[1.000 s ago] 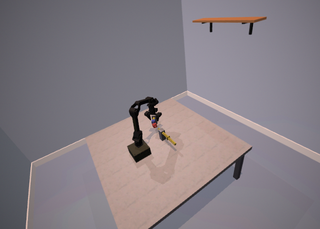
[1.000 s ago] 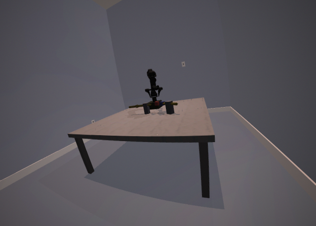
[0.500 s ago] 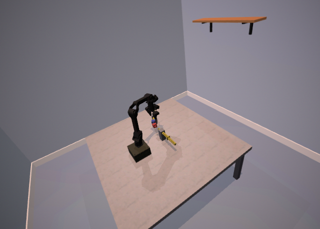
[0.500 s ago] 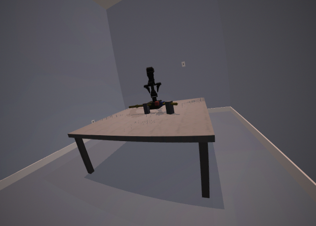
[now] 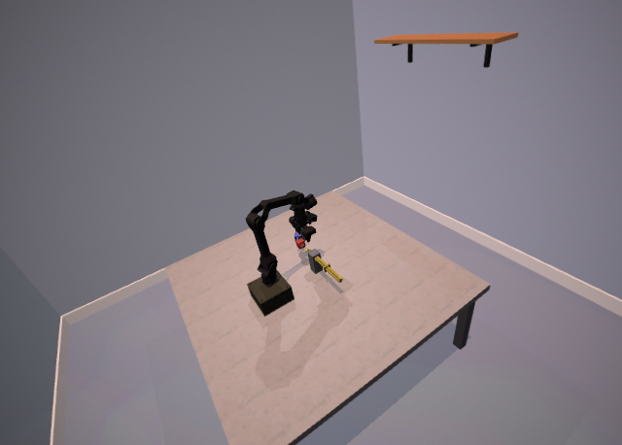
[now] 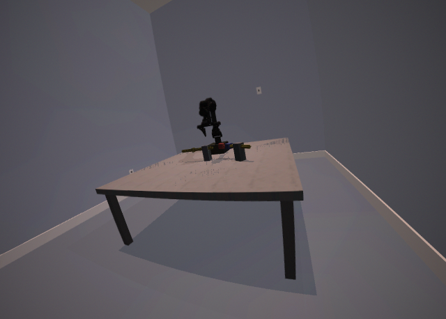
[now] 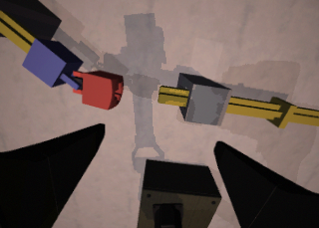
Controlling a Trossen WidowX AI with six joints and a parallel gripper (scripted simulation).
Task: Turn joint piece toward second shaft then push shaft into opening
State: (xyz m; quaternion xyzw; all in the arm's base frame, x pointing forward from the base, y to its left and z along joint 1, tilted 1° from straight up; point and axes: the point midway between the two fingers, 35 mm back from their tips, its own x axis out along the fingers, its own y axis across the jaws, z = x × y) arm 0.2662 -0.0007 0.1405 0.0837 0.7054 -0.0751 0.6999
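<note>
My gripper tip is now 9 cm above the red joint piece, 8 cm to the right of it and 2 cm short of it.
</note>
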